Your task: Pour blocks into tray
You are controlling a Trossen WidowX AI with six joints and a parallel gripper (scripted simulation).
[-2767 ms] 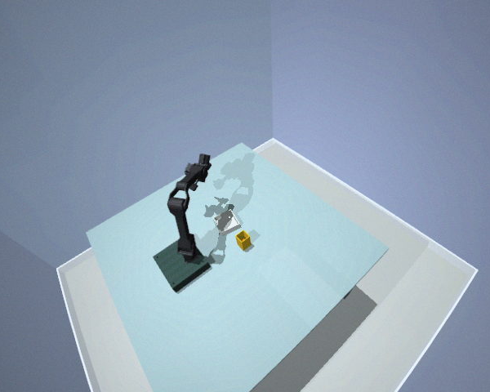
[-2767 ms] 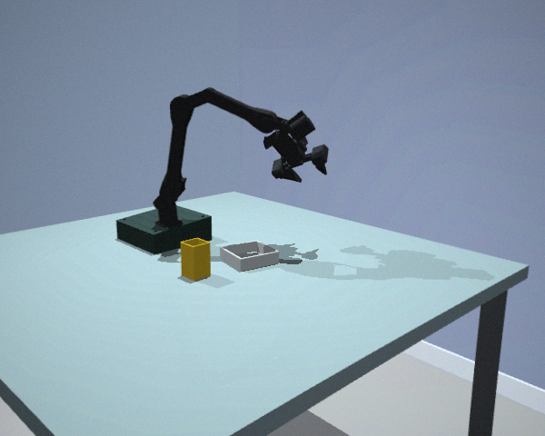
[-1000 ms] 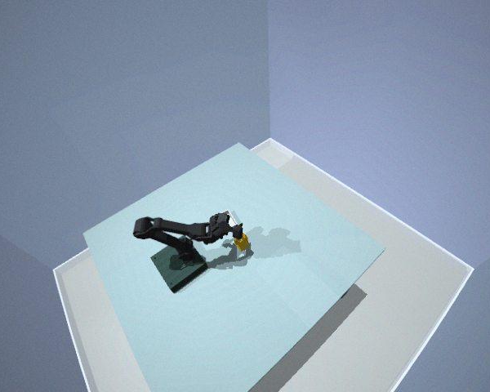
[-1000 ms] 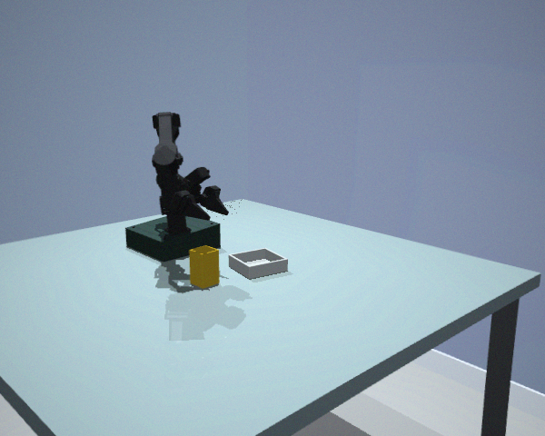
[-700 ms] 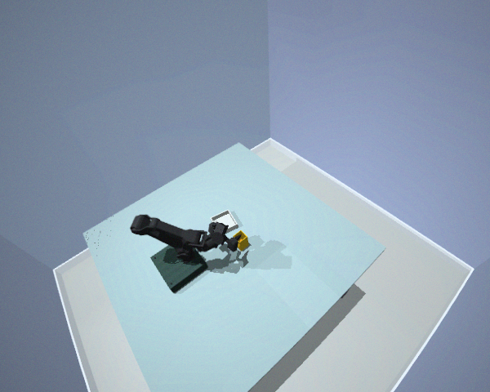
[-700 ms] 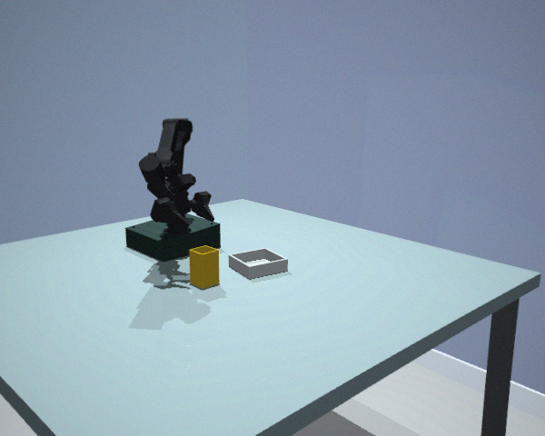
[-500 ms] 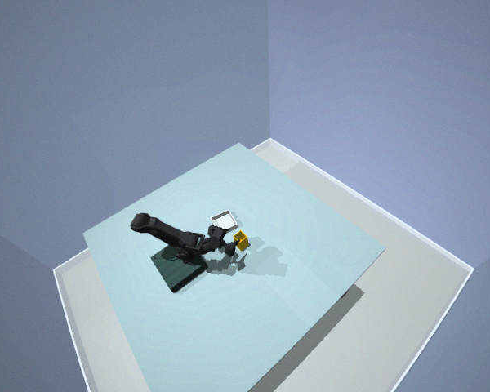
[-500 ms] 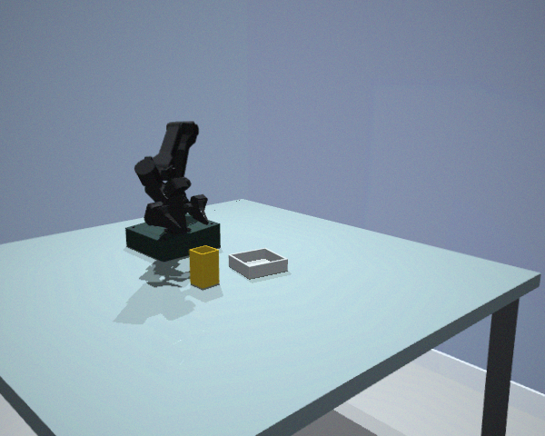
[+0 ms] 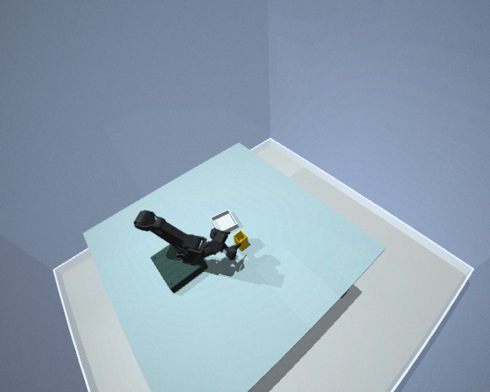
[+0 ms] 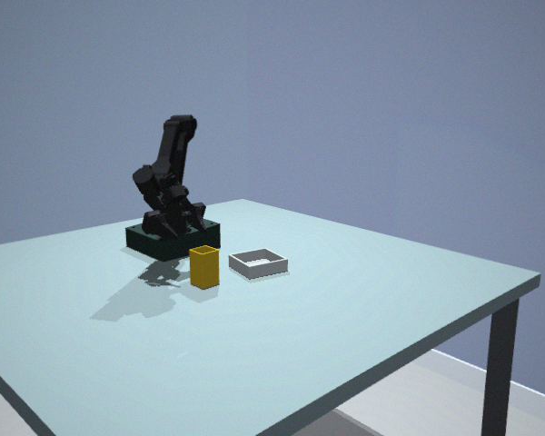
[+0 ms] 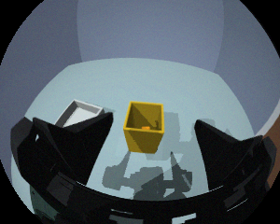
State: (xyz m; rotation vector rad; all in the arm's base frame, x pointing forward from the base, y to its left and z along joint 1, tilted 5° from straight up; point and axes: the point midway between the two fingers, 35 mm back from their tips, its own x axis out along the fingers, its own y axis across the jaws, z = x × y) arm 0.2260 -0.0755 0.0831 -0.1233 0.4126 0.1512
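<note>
Right now the yellow square cup is 3 cm ahead of my gripper tip, 2 cm to the left of it and 11 cm below it.
</note>
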